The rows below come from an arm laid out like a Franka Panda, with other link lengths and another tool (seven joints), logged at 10 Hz.
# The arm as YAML. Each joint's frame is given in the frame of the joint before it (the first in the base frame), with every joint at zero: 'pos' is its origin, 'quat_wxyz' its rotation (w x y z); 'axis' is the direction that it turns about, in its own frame. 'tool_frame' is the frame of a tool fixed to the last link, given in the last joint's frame.
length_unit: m
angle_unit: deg
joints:
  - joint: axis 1
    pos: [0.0, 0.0, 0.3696]
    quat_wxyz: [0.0, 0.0, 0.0, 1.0]
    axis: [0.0, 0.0, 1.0]
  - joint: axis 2
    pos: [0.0, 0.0, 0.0]
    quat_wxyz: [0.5, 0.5, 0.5, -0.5]
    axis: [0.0, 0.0, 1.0]
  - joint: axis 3
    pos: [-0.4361, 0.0, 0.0]
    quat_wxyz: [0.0, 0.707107, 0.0, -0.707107]
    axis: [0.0, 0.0, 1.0]
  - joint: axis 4
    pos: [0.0, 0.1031, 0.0]
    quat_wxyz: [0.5, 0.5, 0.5, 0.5]
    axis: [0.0, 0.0, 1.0]
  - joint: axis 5
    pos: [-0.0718, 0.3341, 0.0]
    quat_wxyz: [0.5, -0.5, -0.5, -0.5]
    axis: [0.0, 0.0, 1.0]
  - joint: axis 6
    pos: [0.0, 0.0, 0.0]
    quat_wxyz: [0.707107, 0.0, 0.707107, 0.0]
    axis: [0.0, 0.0, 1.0]
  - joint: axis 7
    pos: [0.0, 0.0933, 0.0]
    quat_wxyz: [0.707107, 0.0, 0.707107, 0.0]
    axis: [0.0, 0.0, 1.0]
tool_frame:
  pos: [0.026, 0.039, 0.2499]
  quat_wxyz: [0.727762, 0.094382, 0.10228, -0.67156]
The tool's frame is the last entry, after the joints.
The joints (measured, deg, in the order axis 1, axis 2, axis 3, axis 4, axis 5, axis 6, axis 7), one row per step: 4.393 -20.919 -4.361 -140.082 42.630 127.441 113.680; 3.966 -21.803 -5.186 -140.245 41.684 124.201 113.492; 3.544 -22.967 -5.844 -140.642 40.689 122.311 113.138; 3.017 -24.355 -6.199 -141.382 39.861 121.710 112.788; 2.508 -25.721 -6.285 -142.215 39.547 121.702 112.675; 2.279 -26.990 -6.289 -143.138 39.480 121.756 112.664; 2.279 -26.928 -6.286 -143.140 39.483 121.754 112.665; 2.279 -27.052 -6.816 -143.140 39.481 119.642 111.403; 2.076 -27.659 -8.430 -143.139 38.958 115.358 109.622; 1.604 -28.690 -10.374 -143.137 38.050 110.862 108.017; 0.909 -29.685 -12.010 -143.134 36.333 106.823 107.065; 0.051 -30.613 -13.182 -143.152 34.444 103.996 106.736
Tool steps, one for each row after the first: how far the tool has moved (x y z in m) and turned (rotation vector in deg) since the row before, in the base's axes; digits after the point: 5 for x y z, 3 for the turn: -0.01354 -0.00244 -0.00013 0.555 1.525 1.391; -0.01092 -0.00493 0.00149 0.007 0.418 0.883; -0.00881 -0.00623 0.00172 -0.356 -0.391 0.202; -0.00723 -0.00426 0.00186 -0.156 -0.583 -0.312; -0.00747 -0.00126 0.00065 0.027 -0.391 -0.182; 0.00011 0.00004 -0.00040 0.000 0.066 0.002; -0.00666 0.00201 -0.00163 0.682 0.683 1.814; -0.01513 -0.00168 -0.00112 1.442 1.436 2.622; -0.01752 -0.00543 0.00124 1.501 1.214 2.235; -0.01783 -0.00800 0.00022 0.631 1.383 1.826; -0.01457 -0.00958 -0.00001 -0.103 1.086 0.876
